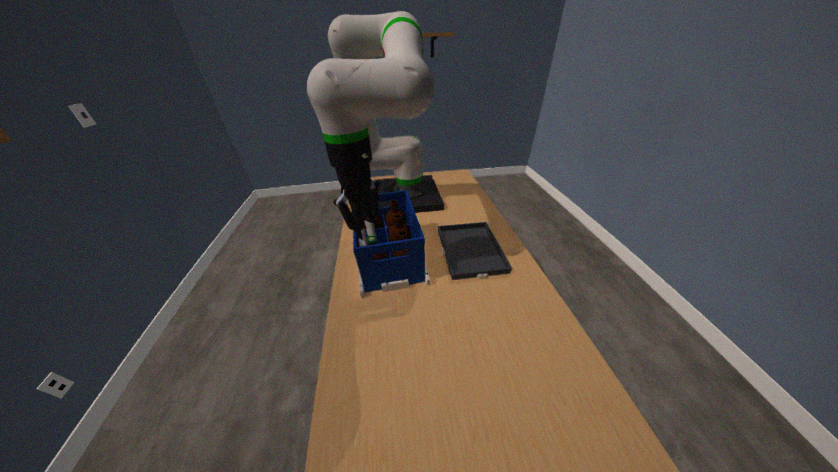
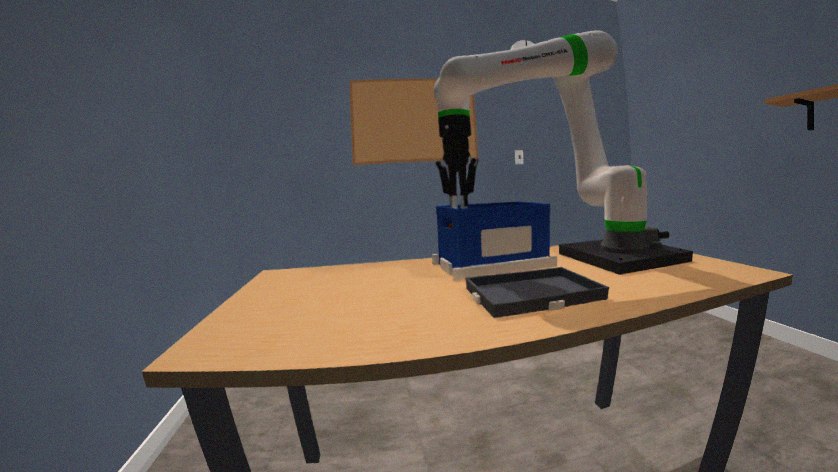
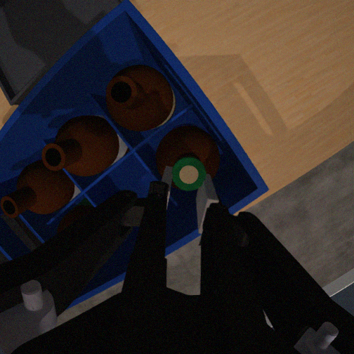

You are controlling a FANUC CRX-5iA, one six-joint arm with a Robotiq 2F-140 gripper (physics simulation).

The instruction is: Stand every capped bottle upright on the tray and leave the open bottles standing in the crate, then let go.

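Frame: origin at the arm's base, x down, y left, z ahead, level; metres.
Seen in the pictures: gripper, fingertip midpoint: (image 1: 368,243); arm's base, link origin: (image 1: 409,191) (image 2: 624,248).
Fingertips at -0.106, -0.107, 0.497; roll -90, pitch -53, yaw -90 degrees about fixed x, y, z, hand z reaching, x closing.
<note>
Offsets run from my fingertips to a thing's top centre, as dx, dy, dz. "spot": to the spot under its first point. Level surfaces: height alone.
The blue crate {-0.037, +0.041, -0.087} (image 1: 389,273) (image 2: 459,243) (image 3: 257,190) holds brown bottles in compartments. A bottle with a green-rimmed cap {spot: -0.025, +0.014, +0.013} (image 1: 371,239) (image 3: 189,174) stands in a corner compartment. My gripper (image 1: 366,236) (image 2: 459,203) (image 3: 184,182) points down into the crate, shut on this capped bottle at its neck, a finger on each side. Three open bottles (image 3: 150,102) (image 3: 97,145) (image 3: 52,187) stand in a row beside it. Another bottle with some green at its top (image 3: 84,203) is mostly hidden behind my left finger linkage. The dark tray {spot: +0.133, +0.334, -0.104} (image 1: 473,249) (image 2: 536,288) (image 3: 25,30) bears no bottles.
White stops (image 1: 395,285) (image 2: 504,267) line the crate's foot on the wooden table {dx +0.138} (image 1: 469,351) (image 2: 328,316). Small light blocks (image 1: 482,275) (image 2: 556,304) touch the tray's edge. The robot's black base plate (image 1: 435,196) (image 2: 624,257) stands behind the crate. The crate walls rise close around the fingertips.
</note>
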